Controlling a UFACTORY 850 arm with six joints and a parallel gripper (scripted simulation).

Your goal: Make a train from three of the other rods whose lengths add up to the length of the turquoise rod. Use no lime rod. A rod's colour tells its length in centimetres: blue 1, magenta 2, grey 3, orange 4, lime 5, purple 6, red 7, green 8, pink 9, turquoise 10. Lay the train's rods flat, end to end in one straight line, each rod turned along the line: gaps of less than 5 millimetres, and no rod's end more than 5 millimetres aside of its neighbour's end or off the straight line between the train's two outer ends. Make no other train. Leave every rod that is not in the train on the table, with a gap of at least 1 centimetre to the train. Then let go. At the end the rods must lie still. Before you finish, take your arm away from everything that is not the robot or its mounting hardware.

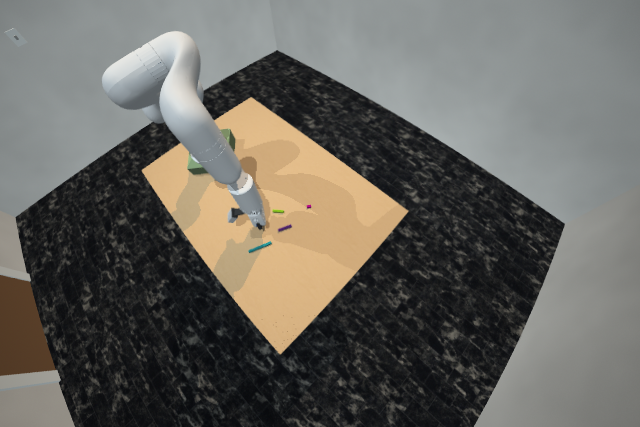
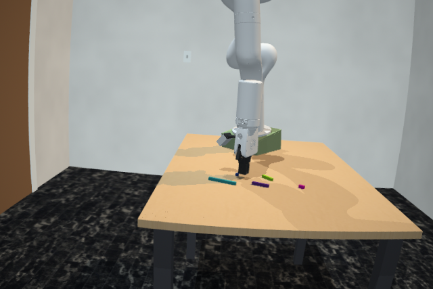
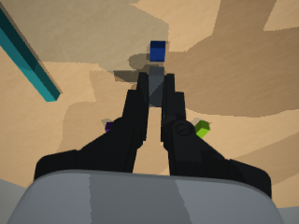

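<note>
Right now the blue rod is 10 mm behind my hand, 20 mm to the right of it and 30 mm below it. The rest, counted from my hand: grey rod: 20 mm below; then purple rod: 80 mm ahead, 60 mm to the left, 30 mm below; then lime rod: 90 mm to the left, 30 mm below.
</note>
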